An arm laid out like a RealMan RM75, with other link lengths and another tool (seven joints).
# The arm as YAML. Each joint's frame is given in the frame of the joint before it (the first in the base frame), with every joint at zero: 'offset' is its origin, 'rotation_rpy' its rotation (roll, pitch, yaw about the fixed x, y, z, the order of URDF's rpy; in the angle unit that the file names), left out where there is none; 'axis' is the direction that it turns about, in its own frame. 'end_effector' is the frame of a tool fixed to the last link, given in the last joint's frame.
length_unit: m
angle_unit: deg
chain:
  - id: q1
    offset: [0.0, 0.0, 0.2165]
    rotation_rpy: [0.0, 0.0, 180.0]
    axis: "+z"
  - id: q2
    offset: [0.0, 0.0, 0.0]
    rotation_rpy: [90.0, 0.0, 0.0]
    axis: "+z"
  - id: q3
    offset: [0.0, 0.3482, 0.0]
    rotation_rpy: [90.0, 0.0, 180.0]
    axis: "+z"
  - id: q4
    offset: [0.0, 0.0, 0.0]
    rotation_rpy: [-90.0, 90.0, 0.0]
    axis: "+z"
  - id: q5
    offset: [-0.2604, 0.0, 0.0]
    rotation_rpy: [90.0, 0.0, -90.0]
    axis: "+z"
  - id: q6
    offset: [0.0, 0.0, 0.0]
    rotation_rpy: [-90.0, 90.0, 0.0]
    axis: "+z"
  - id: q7
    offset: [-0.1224, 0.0, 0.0]
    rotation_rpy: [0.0, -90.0, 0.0]
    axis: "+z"
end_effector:
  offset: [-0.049, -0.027, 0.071]
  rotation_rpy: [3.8, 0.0, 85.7]
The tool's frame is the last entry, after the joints.
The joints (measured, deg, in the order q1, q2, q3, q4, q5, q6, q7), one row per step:
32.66, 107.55, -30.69, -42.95, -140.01, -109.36, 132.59
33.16, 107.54, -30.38, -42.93, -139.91, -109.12, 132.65
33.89, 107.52, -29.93, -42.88, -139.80, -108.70, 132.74
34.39, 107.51, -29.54, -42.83, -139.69, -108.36, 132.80
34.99, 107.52, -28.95, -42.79, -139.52, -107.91, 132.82
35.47, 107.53, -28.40, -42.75, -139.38, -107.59, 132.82
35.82, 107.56, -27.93, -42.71, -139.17, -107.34, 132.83
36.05, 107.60, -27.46, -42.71, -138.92, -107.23, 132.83
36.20, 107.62, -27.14, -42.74, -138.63, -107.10, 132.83
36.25, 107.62, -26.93, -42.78, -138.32, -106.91, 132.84
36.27, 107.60, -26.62, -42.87, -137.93, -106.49, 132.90
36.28, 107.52, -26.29, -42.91, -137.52, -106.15, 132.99
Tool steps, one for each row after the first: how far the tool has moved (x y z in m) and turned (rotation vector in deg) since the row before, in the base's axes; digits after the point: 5 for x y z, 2 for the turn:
-0.00313, 0.00494, 0.00046, 0.49, 0.12, 0.34
-0.00440, 0.00724, 0.00070, 0.74, 0.13, 0.45
-0.00307, 0.00515, 0.00051, 0.62, 0.15, 0.28
-0.00384, 0.00646, 0.00066, 0.90, 0.26, 0.36
-0.00319, 0.00507, 0.00059, 0.74, 0.28, 0.29
-0.00269, 0.00389, 0.00024, 0.64, 0.35, 0.20
-0.00224, 0.00273, 0.00025, 0.56, 0.43, 0.15
-0.00172, 0.00229, 0.00040, 0.52, 0.34, 0.14
-0.00090, 0.00174, 0.00054, 0.51, 0.24, 0.06
-0.00046, 0.00249, 0.00125, 0.86, 0.21, -0.05
-0.00038, 0.00221, 0.00168, 0.82, 0.27, -0.10

